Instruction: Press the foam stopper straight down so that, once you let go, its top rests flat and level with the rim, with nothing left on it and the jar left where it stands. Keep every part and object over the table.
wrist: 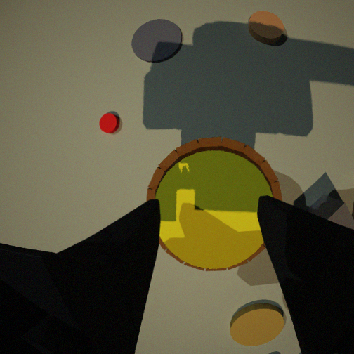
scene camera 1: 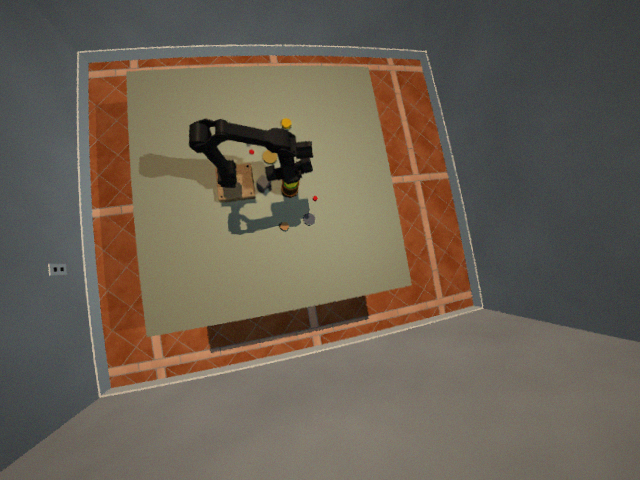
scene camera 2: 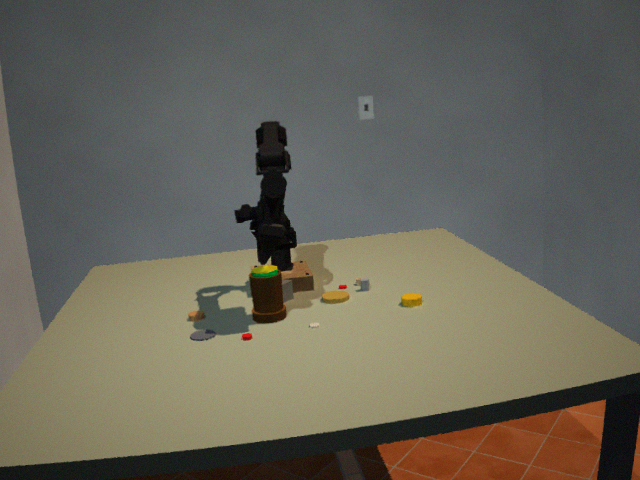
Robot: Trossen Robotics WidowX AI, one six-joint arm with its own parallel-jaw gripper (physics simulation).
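The brown jar stands upright on the table. The foam stopper, with a yellow top and green side, sits in its mouth. In scene camera 2 a green band and the yellow top show above the rim; a slight tilt is hard to tell. In the wrist view light and shadow patches lie across the top, and I see no loose object on it. My gripper is open and empty, its fingers apart above the stopper. In scene camera 2 a fingertip shows just above the jar.
A grey block stands between jar and arm base. Around lie a red disc, grey disc, orange disc, gold disc and yellow cylinder.
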